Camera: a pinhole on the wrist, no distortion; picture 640 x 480 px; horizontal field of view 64.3 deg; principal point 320.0 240.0 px. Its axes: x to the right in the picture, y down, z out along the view. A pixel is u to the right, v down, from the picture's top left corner.
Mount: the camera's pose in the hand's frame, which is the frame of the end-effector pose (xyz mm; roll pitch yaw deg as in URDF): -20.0 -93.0 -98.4 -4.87 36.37 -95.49
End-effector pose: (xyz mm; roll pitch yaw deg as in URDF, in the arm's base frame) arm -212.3 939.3 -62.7 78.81 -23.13 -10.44
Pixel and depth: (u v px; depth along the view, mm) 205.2 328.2 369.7
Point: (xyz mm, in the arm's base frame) -133.2 632.8 -220.6
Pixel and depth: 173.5 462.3 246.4
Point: -91.5 746.3 -169.2
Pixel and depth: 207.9 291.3 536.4
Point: -150.3 467.3 -258.1
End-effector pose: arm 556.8 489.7 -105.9 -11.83 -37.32 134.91
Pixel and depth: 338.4 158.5 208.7
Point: 775.4 558.7 -46.8
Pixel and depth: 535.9 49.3 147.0
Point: 773.6 592.4 -125.2
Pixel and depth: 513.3 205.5 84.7
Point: 689.8 604.8 -132.2
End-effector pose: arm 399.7 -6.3 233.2 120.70 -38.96 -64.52
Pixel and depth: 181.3 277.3 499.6
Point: 367.1 -362.2 -81.7
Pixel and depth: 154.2 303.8 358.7
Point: 400.6 -263.5 15.4
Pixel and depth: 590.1 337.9 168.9
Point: 599.9 -73.1 68.3
